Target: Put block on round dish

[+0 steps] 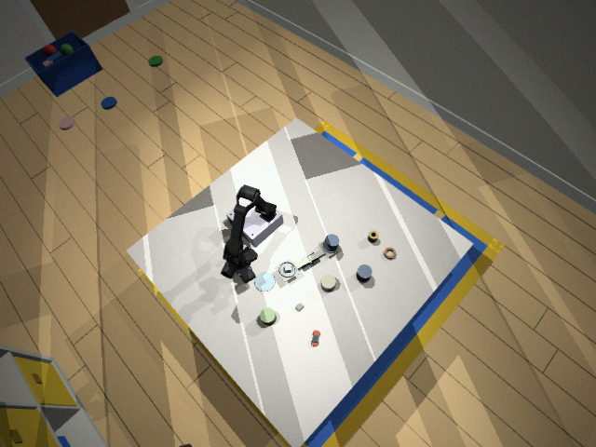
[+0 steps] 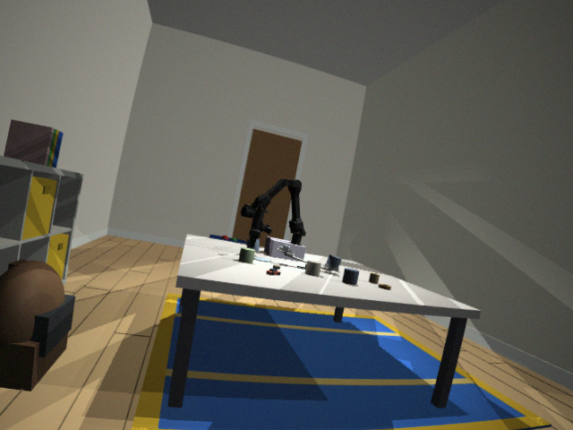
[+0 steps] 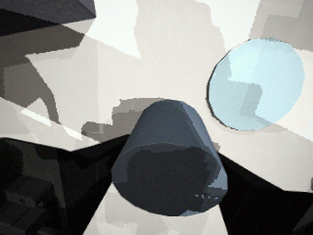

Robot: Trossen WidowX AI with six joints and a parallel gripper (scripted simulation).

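Right now my gripper tip is 100 mm short of the round light blue dish, 50 mm above it and 30 mm to the right of it. From my gripper tip the other things lie so: balance beam (240 mm to the left, 220 mm ahead, 10 mm below); then small dark block (320 mm ahead, 40 mm below, 20 mm to the left); then green cylinder (230 mm ahead, 120 mm to the right, 10 mm below).
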